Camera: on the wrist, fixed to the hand. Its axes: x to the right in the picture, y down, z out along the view.
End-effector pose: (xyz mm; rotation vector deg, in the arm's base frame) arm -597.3 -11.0 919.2 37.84 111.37 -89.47
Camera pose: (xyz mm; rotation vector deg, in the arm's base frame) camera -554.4 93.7 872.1 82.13 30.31 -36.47
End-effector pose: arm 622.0 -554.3 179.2 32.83 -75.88 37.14
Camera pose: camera 624.2 -432.0 171.0 -26.24 -106.11 116.65
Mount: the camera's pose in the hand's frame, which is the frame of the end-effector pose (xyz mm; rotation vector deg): 4.8 83.6 -89.5 10.11 -15.87 92.47
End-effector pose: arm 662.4 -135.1 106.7 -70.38 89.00 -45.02
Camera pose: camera 550.2 -122.9 58.9 14.66 91.48 18.13
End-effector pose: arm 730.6 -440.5 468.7 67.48 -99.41 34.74
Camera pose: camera 691.7 -336.9 521.4 -20.53 -153.83 88.51
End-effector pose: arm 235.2 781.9 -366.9 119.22 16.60 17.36
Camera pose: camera 217.1 814.1 -250.0 116.14 -94.16 51.60
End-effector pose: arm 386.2 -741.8 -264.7 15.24 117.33 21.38
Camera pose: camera 308.1 -676.1 -196.8 111.40 67.16 57.56
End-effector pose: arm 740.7 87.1 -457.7 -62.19 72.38 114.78
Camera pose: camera 705.0 -29.2 -443.1 -27.16 -97.92 -109.56
